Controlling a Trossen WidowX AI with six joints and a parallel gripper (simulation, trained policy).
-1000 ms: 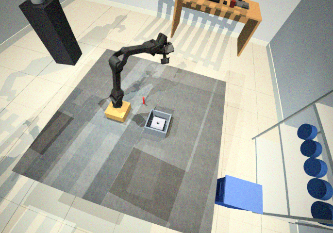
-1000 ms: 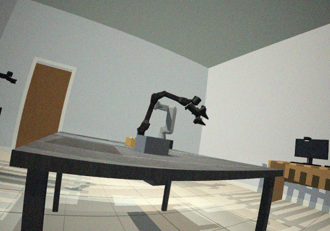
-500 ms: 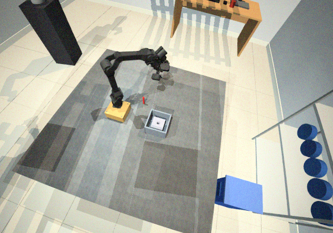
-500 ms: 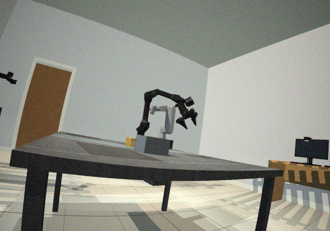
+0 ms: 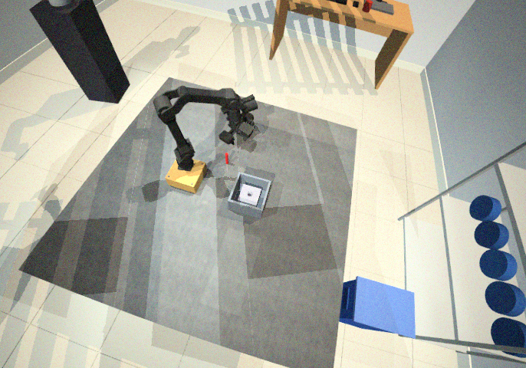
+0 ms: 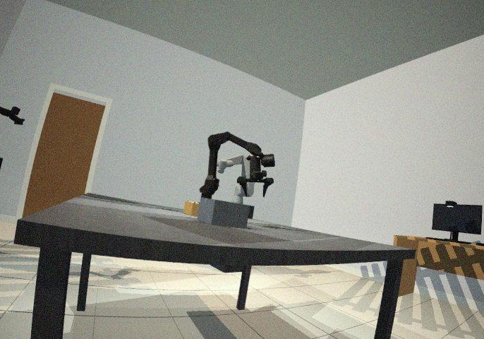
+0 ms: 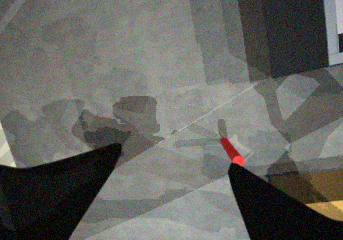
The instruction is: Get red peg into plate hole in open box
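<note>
The red peg lies 50 mm behind my gripper tip, 60 mm to the right of it and 110 mm below it. Also, from my gripper tip: grey box: 90 mm ahead, 250 mm to the right, 120 mm below; then white plate: 90 mm ahead, 250 mm to the right, 100 mm below.
</note>
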